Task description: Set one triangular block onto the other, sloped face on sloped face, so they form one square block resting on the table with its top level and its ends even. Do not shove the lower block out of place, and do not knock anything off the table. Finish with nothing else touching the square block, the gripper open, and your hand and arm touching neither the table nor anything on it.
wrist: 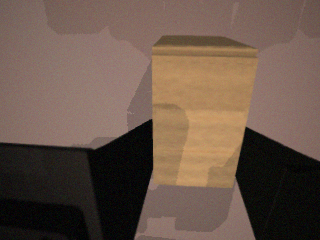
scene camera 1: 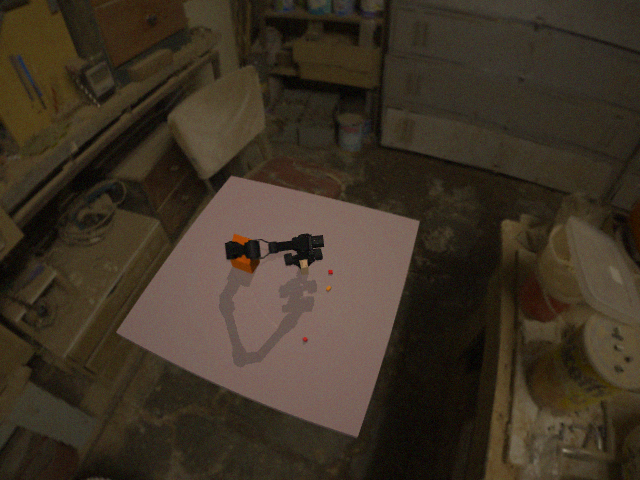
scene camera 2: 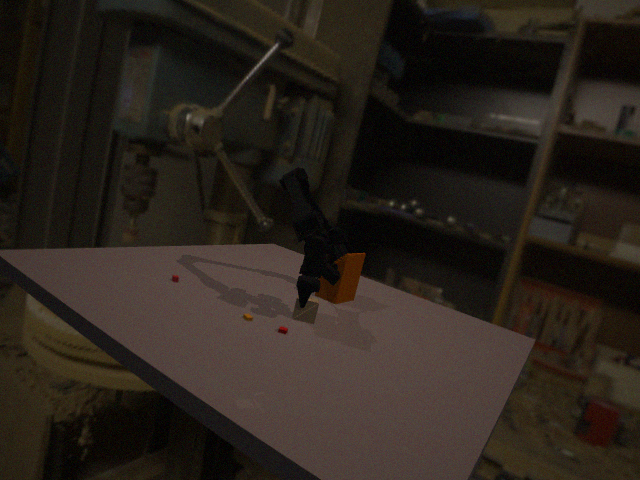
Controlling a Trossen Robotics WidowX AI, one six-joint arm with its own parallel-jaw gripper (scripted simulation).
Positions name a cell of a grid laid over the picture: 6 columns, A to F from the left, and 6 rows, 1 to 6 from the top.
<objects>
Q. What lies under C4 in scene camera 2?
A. The gripper.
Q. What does the gripper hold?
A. A tan triangular block.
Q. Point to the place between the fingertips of the gripper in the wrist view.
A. D4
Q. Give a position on a tan triangular block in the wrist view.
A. D3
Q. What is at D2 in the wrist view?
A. A tan triangular block.
</objects>
